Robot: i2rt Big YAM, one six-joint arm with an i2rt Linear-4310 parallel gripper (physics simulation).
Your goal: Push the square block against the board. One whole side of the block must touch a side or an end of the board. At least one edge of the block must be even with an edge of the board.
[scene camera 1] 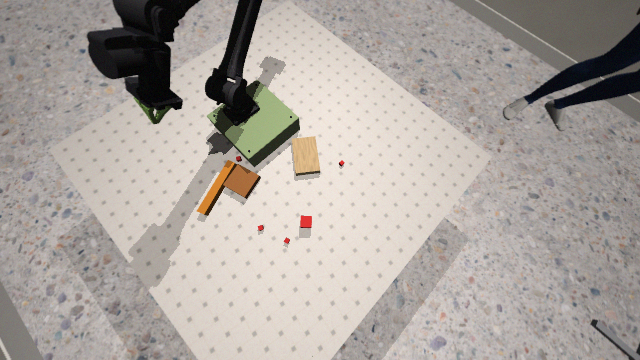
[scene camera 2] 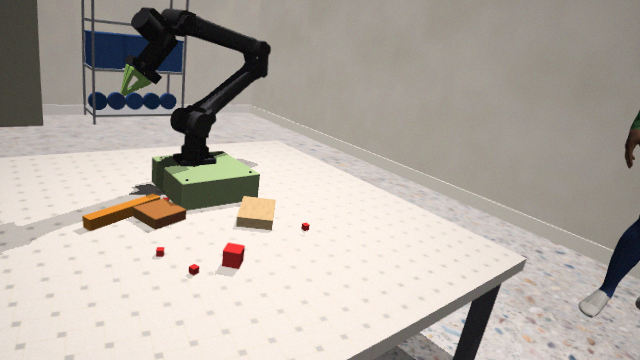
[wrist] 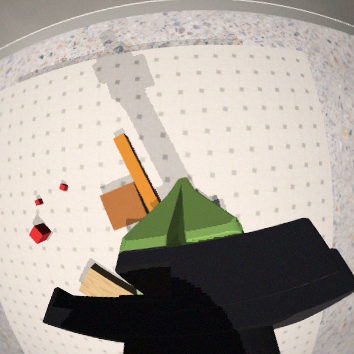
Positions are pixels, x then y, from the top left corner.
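My gripper shows in the wrist view, in scene camera 2 and in scene camera 1 (155,123). There's a brown square block too, and it shows in scene camera 1, in scene camera 2 and in the wrist view (124,205). On the brown square block, (scene camera 1: 244,187) and (scene camera 2: 160,213) are the same spot. And on my gripper, (scene camera 2: 129,64) and (wrist: 187,246) are the same spot.
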